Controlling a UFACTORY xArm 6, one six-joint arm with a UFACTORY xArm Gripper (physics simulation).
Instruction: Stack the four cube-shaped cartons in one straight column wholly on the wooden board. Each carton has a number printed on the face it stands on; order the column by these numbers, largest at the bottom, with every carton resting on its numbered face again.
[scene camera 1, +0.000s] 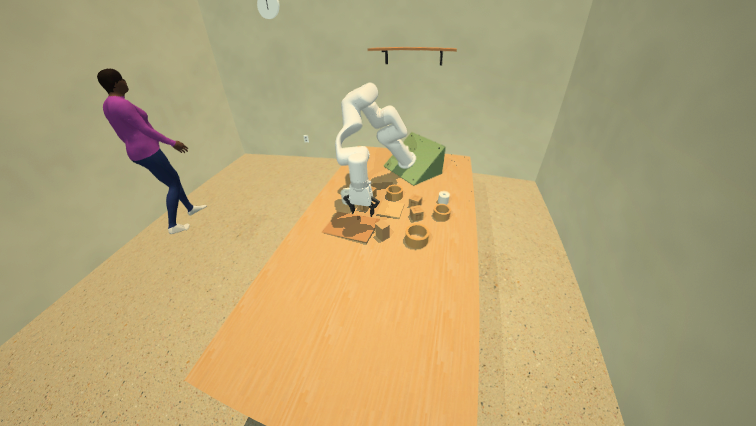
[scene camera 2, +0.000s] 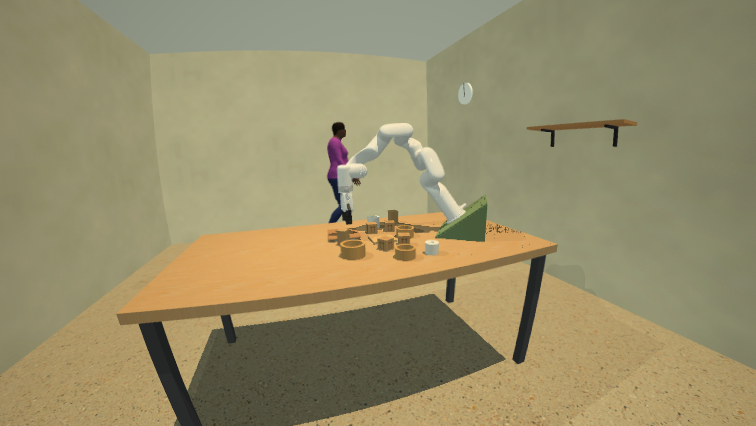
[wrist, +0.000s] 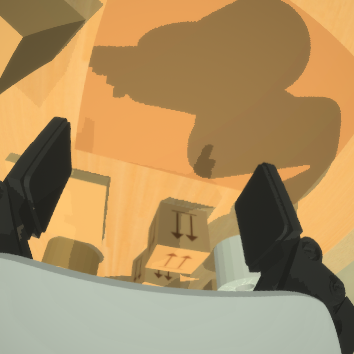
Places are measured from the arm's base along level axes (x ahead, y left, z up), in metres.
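Pixels of known places: gripper, fingertip midpoint: (scene camera 1: 362, 213) (scene camera 2: 347, 222) (wrist: 161, 164); arm's base, origin of the base link: (scene camera 1: 407, 160) (scene camera 2: 456, 217).
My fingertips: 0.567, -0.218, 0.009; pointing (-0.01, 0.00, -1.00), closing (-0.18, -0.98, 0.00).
Note:
For each thing: its top centre in the pictures, then the offset to it from my fingertips, as dx, dy, dz. "*": a spot on its surface instead.
- reddish-brown board, middle of its top: (wrist: 256, 108) (scene camera 1: 350, 224) (scene camera 2: 342, 231) +0.003, -0.064, -0.066
- nearer carton, middle of its top: (scene camera 2: 385, 237) (scene camera 1: 416, 209) -0.080, +0.257, -0.030
- farther carton, middle of its top: (scene camera 2: 403, 234) (scene camera 1: 415, 197) -0.181, +0.256, -0.030
- plain block, middle of its top: (scene camera 1: 382, 224) (scene camera 2: 342, 229) +0.063, +0.096, -0.007
- pale thin square, surface spot: (wrist: 85, 205) * -0.123, +0.082, -0.072
My gripper (scene camera 1: 362, 213) (scene camera 2: 347, 221) (wrist: 161, 164) is open and empty, pointing down above the table by the near edge of the reddish-brown board (scene camera 1: 359, 237) (wrist: 135, 127). Two cartons with arrows stand behind it: one carton (scene camera 1: 362, 207) (scene camera 2: 371, 228) (wrist: 182, 225) and another carton (scene camera 1: 373, 192) (scene camera 2: 389, 225) (wrist: 156, 275), partly hidden by the hand. Two more cartons stand to the right in scene camera 1: a nearer carton (scene camera 1: 416, 213) (scene camera 2: 385, 243) and a farther carton (scene camera 1: 415, 200) (scene camera 2: 403, 238). The printed numbers are hidden underneath.
A plain block (scene camera 1: 381, 231) (wrist: 55, 50) stands beside the board. A pale thin square (scene camera 1: 391, 210) (wrist: 85, 205), round containers (scene camera 1: 416, 236) (scene camera 1: 441, 212) (scene camera 1: 394, 192), white cylinders (scene camera 1: 443, 197) (wrist: 230, 260) and a green wedge (scene camera 1: 423, 158) (scene camera 2: 470, 224) stand around. Another block (scene camera 2: 393, 215) stands far back.

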